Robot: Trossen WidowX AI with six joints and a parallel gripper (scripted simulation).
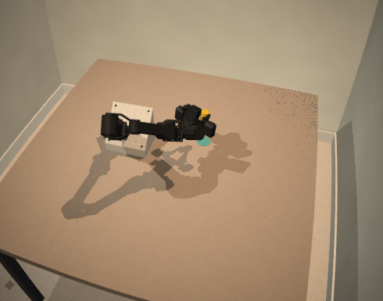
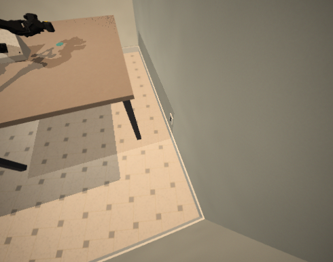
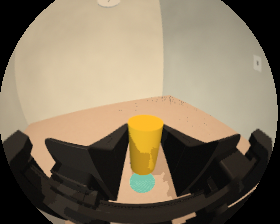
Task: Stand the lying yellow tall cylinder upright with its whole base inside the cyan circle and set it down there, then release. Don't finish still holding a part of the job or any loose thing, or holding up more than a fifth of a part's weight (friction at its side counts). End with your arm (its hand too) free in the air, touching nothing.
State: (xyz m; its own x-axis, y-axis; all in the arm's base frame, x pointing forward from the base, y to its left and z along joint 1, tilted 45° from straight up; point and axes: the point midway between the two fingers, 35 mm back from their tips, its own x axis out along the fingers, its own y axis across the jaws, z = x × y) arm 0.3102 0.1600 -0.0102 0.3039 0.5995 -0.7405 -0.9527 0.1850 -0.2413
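Right now my hand is 16 cm above the cyan circle, 3 cm to the right of it and 1 cm short of it. From my hand the other things lie so: yellow tall cylinder (2 cm to the left, 2 cm below, 1 cm ahead).
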